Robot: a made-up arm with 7 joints. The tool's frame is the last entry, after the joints. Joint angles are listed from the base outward. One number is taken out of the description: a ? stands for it. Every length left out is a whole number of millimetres.
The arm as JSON. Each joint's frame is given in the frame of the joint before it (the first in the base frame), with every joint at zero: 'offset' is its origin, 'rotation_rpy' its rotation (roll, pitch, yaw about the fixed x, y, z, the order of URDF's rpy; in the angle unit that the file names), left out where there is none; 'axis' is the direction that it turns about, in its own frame. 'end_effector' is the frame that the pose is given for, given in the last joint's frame.
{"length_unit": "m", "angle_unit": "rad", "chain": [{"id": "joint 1", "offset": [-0.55, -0.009, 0.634], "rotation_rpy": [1.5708, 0.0, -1.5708], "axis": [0.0, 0.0, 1.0]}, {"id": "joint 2", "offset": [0.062, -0.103, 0.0], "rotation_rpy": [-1.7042, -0.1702, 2.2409], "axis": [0.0, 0.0, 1.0]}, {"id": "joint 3", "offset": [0.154, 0.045, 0.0], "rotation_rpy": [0.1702, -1.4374, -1.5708], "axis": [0.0, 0.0, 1.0]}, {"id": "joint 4", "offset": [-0.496, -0.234, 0.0], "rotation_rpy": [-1.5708, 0.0, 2.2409], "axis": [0.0, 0.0, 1.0]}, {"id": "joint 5", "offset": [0.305, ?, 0.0], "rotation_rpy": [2.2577, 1.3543, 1.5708], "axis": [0.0, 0.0, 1.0]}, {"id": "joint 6", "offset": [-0.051, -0.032, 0.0], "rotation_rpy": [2.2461, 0.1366, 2.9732], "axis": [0.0, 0.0, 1.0]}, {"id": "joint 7", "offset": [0.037, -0.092, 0.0], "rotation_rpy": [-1.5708, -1.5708, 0.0], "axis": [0.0, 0.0, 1.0]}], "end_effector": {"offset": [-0.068, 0.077, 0.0], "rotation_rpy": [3.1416, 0.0, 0.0]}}
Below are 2 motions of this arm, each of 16 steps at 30 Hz.
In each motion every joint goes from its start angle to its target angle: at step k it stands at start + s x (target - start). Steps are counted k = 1, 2, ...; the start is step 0. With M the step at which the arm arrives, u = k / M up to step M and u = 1 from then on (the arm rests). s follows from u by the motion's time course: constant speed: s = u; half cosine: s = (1 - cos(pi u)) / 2; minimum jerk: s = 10 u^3 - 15 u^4 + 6 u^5.
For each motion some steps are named. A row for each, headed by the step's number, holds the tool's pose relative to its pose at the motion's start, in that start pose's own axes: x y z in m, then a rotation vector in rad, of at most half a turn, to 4 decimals.
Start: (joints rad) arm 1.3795 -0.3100 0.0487 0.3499 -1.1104 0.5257 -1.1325
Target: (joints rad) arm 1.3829 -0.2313 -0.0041 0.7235 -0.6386 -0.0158 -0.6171
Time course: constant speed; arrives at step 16
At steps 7, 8, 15, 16:
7: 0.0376 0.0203 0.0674 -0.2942 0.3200 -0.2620
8: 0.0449 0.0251 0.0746 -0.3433 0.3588 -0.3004
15: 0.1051 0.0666 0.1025 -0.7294 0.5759 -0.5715
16: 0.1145 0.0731 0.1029 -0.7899 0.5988 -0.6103

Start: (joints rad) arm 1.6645 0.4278 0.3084 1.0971 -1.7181 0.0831 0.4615
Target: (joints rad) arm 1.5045 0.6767 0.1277 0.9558 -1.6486 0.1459 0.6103
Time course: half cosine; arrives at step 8
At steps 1, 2, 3, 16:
1: -0.0037 -0.0005 -0.0067 0.0140 0.0010 -0.0130
2: -0.0146 -0.0009 -0.0258 0.0537 0.0047 -0.0504
3: -0.0316 0.0013 -0.0540 0.1130 0.0122 -0.1081
16: -0.1114 0.0484 -0.1626 0.3629 0.0695 -0.3734

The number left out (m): 0.16
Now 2 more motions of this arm.
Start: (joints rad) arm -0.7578 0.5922 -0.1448 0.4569 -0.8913 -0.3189 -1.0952
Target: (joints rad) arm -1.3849 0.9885 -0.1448 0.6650 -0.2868 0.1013 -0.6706
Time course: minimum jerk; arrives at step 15
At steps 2, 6, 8, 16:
2: -0.0021 0.0022 0.0082 0.0128 0.0103 -0.0138
6: -0.0215 0.0331 0.1421 0.1863 0.1850 -0.2405
8: -0.0161 0.0530 0.2590 0.2899 0.3475 -0.4405
16: 0.0472 0.0715 0.4693 0.3784 0.6708 -0.8134

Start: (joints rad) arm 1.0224 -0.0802 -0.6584 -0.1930 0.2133 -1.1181 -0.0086
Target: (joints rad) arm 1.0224 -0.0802 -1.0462 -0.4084 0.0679 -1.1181 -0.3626
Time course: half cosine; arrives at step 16
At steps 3, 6, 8, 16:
3: 0.0018 0.0167 0.0012 0.0359 -0.0095 0.0566
6: 0.0067 0.0620 0.0067 0.1306 -0.0422 0.2066
8: 0.0107 0.1016 0.0146 0.2099 -0.0786 0.3334
16: 0.0196 0.2075 0.0501 0.4082 -0.2110 0.6581

